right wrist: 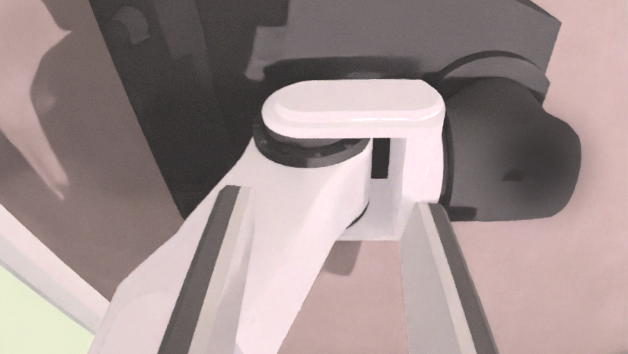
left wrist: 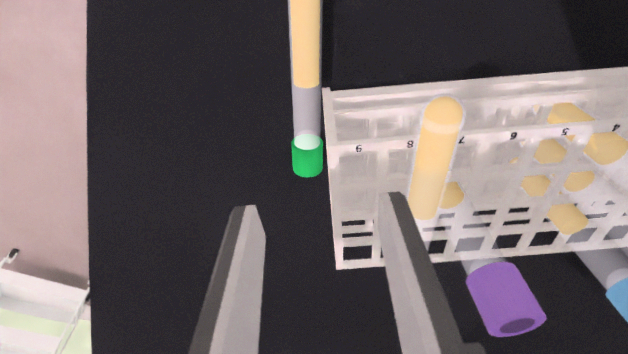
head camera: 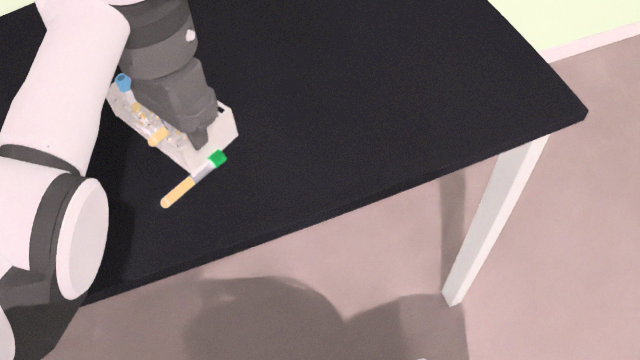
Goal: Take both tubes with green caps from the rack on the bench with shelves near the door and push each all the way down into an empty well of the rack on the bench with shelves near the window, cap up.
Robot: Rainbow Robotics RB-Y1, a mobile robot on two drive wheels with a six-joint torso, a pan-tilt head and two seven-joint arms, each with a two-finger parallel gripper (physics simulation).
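Frame: origin at the robot's base, x back, y right, z up, level; centimetres.
Seen in the pictures: left gripper, between the fingertips: (left wrist: 318,215) (head camera: 187,135); right gripper, between the fingertips: (right wrist: 331,216).
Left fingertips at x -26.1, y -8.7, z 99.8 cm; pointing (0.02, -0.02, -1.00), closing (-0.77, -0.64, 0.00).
Observation:
Pixels of each thing's middle, then the offset from my left fingertips to it. "spot": a spot on its surface instead. Level surfaces: height alone.
- tube with a green cap, middle of its body: (left wrist: 306,83) (head camera: 192,180) dx +1.5, dy -1.4, dz -7.4 cm
- white rack, a spot on its surface: (left wrist: 347,195) (head camera: 224,133) spot: dx -5.3, dy +3.8, dz -7.5 cm
- second tube, middle of its body: (left wrist: 421,208) (head camera: 179,118) dx -4.9, dy -1.4, dz -1.8 cm
- purple-capped tube, middle of its body: (left wrist: 453,206) dx -6.3, dy -2.2, dz -1.9 cm
- black bench, height of its surface: dz -8.3 cm
- white leg, a spot on its surface: (head camera: 495,225) spot: dx +0.7, dy +53.0, dz -46.6 cm
A tube with a green cap (head camera: 202,171) (left wrist: 306,110) lies on its side on the black bench top beside the end of the white rack (head camera: 226,131) (left wrist: 347,195). A second tube (head camera: 158,136) (left wrist: 434,160) lies slanted across the rack's top; its yellow end shows and its cap is hidden behind my left gripper. My left gripper (head camera: 200,145) (left wrist: 318,215) is partly open and empty, over the rack's end in the head view. In the left wrist view its fingertips appear just below the lying tube's green cap. My right gripper (right wrist: 331,216) is partly open and empty, away from the bench.
A purple-capped tube (left wrist: 505,300) and a blue-capped tube (head camera: 123,82) (left wrist: 619,299) stand in the rack. The black bench (head camera: 375,100) has a white leg (head camera: 495,225) at its near right corner. White and dark robot parts (right wrist: 350,105) show behind my right fingers.

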